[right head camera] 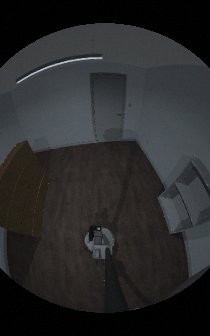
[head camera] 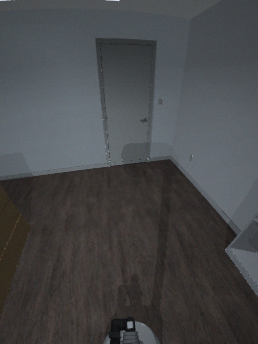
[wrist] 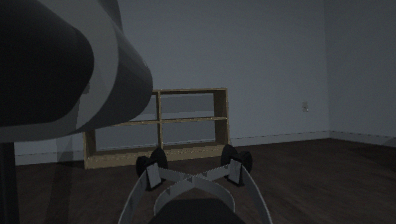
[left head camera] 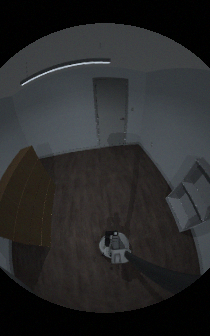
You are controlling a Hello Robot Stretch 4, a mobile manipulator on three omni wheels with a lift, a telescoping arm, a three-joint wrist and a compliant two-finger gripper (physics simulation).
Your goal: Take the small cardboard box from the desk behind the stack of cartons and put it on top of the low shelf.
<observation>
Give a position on a low wooden shelf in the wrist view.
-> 93,159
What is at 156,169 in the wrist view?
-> My gripper.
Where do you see a door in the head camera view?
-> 126,67
</observation>
